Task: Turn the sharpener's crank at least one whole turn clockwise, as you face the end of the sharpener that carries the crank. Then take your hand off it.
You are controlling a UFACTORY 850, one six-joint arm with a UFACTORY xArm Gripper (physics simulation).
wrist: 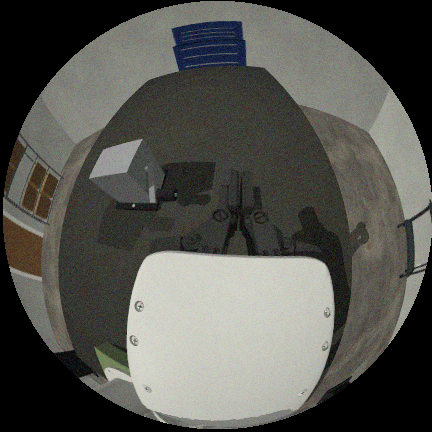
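Note:
The sharpener (129,175) is a light grey box on a dark base, standing on the dark table top (240,115) in the left part of the wrist view. Its crank (152,193) shows on the side of the box facing my gripper, as a pale arm with a short black handle (168,194) that points to the right. My gripper (239,183) is shut and empty, with its dark fingers side by side near the middle of the view. It is to the right of the crank handle, with a gap between them. The palm side of the gripper is hidden behind the white cover.
A green block (114,359) shows at the lower left, partly hidden by the white cover (230,330). Blue panels (212,52) are beyond the far table edge. Dark shadows lie around the sharpener and right of the gripper.

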